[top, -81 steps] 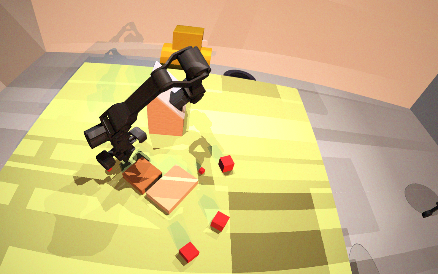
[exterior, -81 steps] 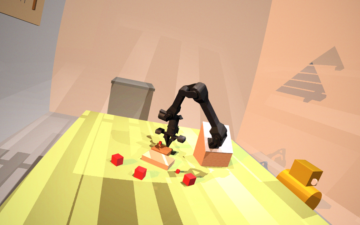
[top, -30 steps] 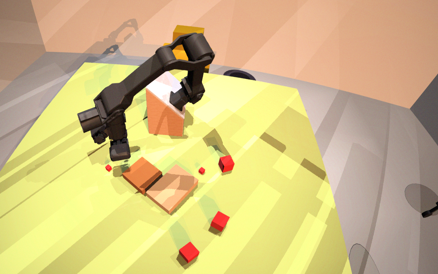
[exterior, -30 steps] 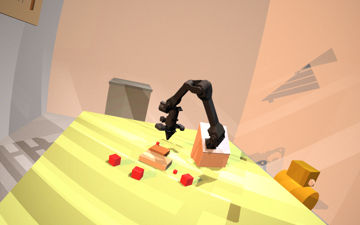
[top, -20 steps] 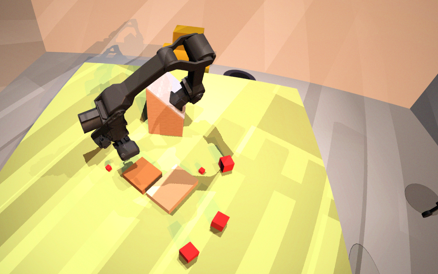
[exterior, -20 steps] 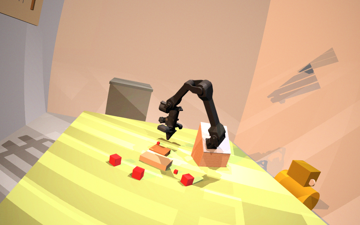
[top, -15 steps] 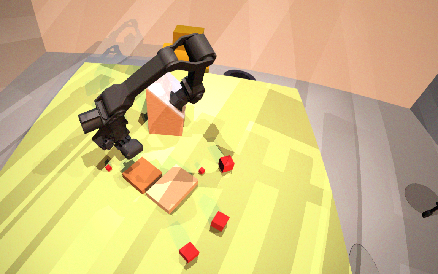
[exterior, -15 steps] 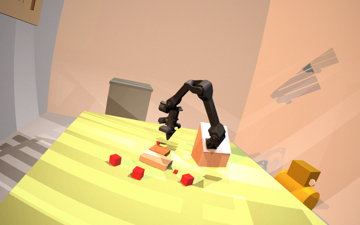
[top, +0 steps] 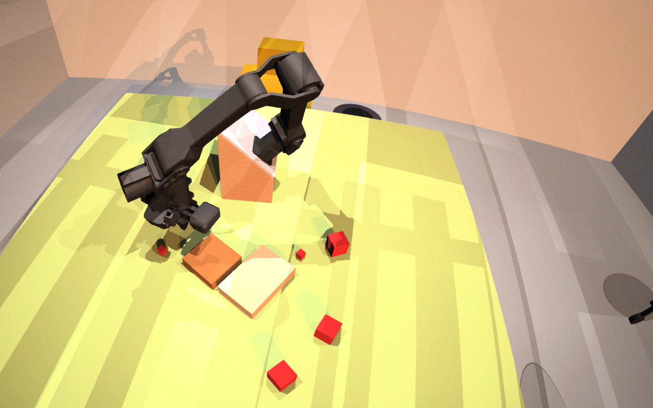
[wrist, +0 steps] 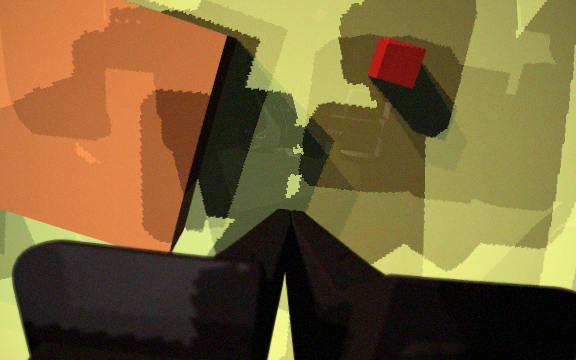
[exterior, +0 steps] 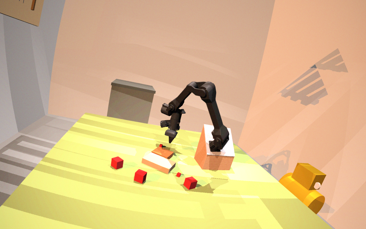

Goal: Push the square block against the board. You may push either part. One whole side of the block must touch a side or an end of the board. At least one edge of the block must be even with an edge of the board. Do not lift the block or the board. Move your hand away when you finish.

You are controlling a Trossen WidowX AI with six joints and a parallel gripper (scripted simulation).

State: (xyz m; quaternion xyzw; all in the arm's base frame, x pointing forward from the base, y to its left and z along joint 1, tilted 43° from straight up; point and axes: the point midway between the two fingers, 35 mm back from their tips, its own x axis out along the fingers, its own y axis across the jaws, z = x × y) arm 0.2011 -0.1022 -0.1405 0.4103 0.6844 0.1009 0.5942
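Right now my gripper tip is 5 cm short of the square block, 7 cm to the right of it and 4 cm above it. Also, from my gripper tip: board: 10 cm ahead, 18 cm to the left, 4 cm below.
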